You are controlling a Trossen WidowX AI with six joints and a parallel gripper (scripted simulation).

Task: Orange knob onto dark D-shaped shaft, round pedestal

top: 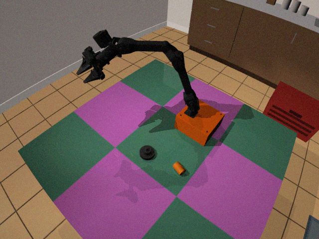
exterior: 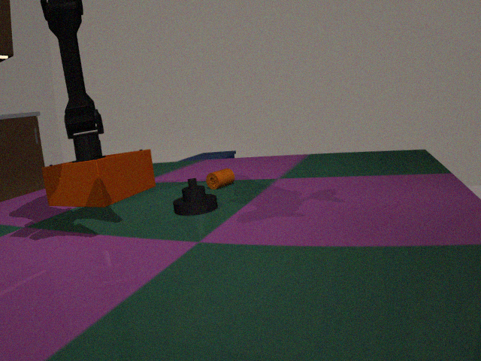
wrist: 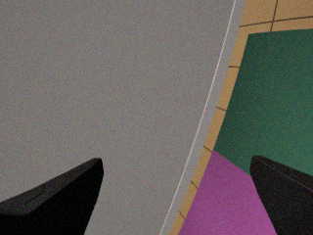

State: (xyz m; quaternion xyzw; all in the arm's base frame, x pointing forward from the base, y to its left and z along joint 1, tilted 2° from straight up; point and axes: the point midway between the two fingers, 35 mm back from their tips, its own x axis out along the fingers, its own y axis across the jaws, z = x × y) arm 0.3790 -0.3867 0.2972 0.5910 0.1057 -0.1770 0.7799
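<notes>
Right now my gripper tip is 10 cm past the orange knob, 50 cm to the right of it and 39 cm above it. From my gripper tip the other things lie so: pedestal 8 cm behind, 31 cm to the left, 38 cm below.
</notes>
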